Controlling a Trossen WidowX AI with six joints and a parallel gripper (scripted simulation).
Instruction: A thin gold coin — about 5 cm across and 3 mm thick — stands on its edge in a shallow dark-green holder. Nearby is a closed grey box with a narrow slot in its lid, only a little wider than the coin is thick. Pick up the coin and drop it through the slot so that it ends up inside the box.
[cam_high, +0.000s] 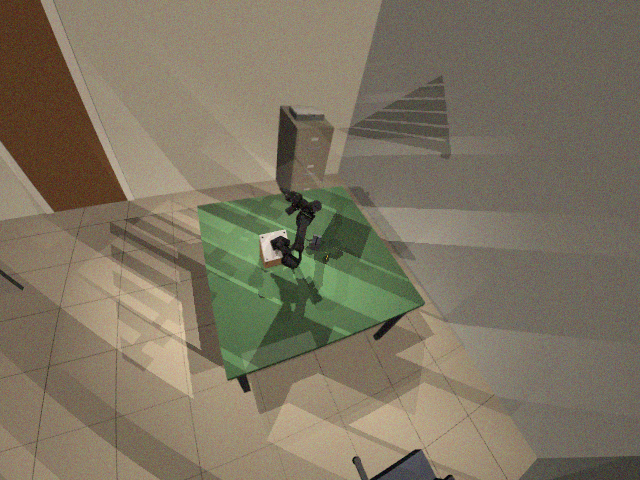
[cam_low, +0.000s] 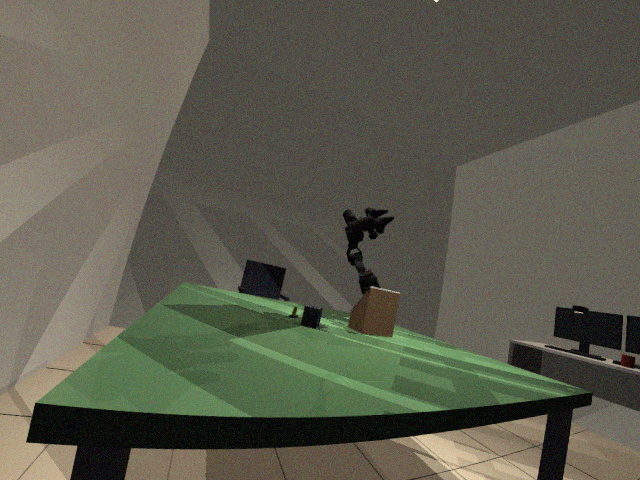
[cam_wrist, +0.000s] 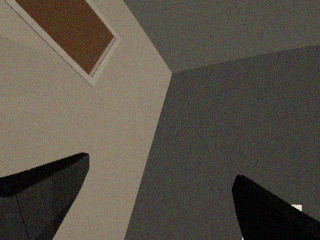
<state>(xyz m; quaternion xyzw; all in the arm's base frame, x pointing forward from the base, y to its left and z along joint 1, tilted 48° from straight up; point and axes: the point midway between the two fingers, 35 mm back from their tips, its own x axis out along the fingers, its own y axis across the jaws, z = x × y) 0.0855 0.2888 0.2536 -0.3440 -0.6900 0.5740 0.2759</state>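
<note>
Now: gripper tip 29 cm short of the gold coin, 18 cm to the left of it and 53 cm above it.
</note>
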